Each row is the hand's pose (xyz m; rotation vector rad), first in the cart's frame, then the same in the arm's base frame.
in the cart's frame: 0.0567 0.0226 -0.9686 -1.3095 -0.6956 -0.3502
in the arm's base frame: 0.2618 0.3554 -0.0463 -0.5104 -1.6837 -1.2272
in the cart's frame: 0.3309 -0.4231 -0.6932 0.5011 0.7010 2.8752
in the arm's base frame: 0.2115 -0.1912 0.1736 -1.3450 -0.0828 2.5839
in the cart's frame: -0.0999 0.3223 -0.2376 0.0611 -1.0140 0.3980
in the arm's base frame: -0.5410 0.4023 -0.0007 0.2282 -2.4074 0.3192
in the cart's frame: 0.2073 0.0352 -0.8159 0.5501 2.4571 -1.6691
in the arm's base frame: 0.1538 0.2936 0.1288 1.0537 1.6522 -0.3823
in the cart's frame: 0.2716 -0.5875 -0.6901 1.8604 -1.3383 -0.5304
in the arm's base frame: 0.2448 -0.3368 0.0826 -2.2612 1.6116 -0.6161
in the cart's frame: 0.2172 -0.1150 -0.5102 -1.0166 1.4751 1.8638
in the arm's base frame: -0.0791 0.0471 0.1624 -1.6280 0.2474 0.9696
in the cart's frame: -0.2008 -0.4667 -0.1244 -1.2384 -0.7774 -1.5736
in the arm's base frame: -0.4271 -0.3554 -0.2428 0.2932 -1.1893 -2.2214
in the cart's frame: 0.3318 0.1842 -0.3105 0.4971 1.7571 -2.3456
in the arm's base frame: -0.3271 0.2400 0.3717 1.4725 1.3705 -0.9672
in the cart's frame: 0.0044 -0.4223 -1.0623 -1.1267 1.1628 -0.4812
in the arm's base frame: 0.4721 -0.0180 -0.2071 -0.3279 -0.0032 -0.6953
